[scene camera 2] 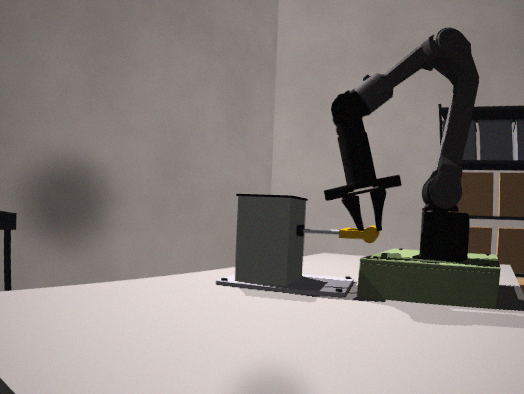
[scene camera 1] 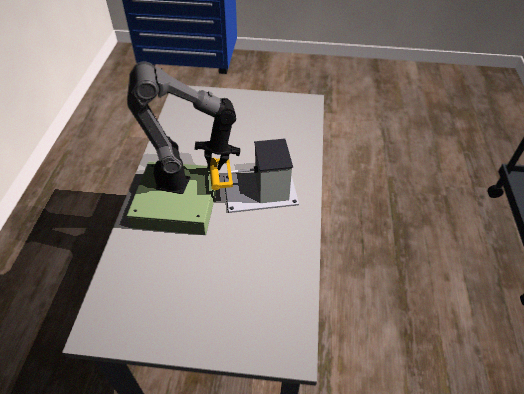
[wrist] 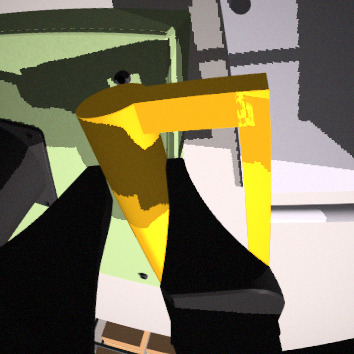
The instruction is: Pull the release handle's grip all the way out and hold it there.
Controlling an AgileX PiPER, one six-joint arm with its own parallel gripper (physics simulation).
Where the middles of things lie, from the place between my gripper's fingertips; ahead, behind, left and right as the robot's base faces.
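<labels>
Pale base plate (scene camera 2: 307, 284) in sight. My gripper 30 mm to the right of it, 110 mm above it, 150 mm short of it.
</labels>
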